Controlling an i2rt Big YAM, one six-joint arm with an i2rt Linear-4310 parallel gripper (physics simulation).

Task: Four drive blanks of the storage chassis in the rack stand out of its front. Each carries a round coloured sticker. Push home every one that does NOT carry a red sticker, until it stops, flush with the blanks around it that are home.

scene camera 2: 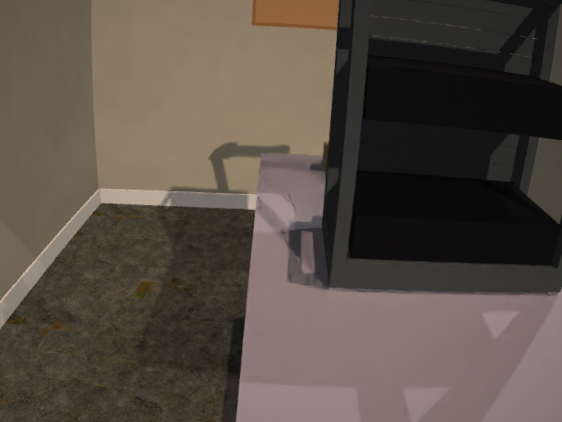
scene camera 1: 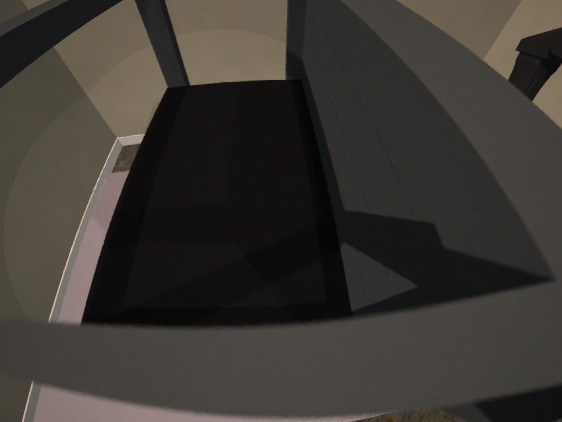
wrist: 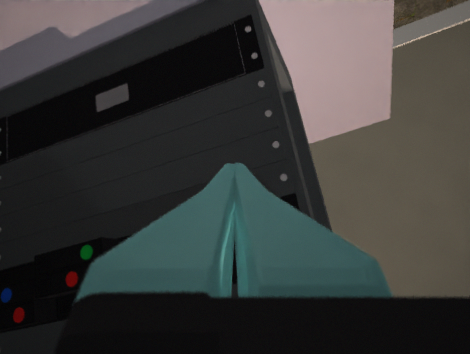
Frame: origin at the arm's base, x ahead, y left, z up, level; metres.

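Seen in the pictures: gripper, fingertip midpoint: [wrist: 234, 178].
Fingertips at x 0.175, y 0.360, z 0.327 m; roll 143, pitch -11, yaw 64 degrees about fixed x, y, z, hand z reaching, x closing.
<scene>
Offsets run from my fingertips to a thing's top centre. "*": to the spot under its first point. Level surfaces: height alone.
In the wrist view the rack [wrist: 272, 127] [scene camera 1: 250, 370] [scene camera 2: 352, 150] shows its front, tilted. At the lower left are the stickered dark blanks of the storage chassis, one with a green sticker @(* dx +0.238, dy -0.314, dz -0.047 m) [wrist: 86, 252], one with a red sticker @(dx +0.236, dy -0.340, dz -0.009 m) [wrist: 71, 279], one with a blue sticker @(dx +0.226, dy -0.446, dz -0.009 m) [wrist: 6, 295] and another with a red sticker @(dx +0.228, dy -0.425, dz +0.020 m) [wrist: 19, 315]. The edges of the blanks are too dark to tell how far each stands out. My gripper [wrist: 234, 178] is shut and empty, in front of the rack, and its teal fingers hide part of the chassis row. The scene views do not show the blanks.
A black unit [wrist: 175, 72] with a grey label is set in the rack front, with plain grey panels beside it. Black boxes [scene camera 1: 225, 175] [scene camera 2: 450, 240] sit inside the rack. The rack stands on a pale pink table top @(dz -0.394 m) [scene camera 2: 400, 340] [wrist: 345, 60]. Part of the arm [scene camera 1: 532, 70] shows beyond the rack.
</scene>
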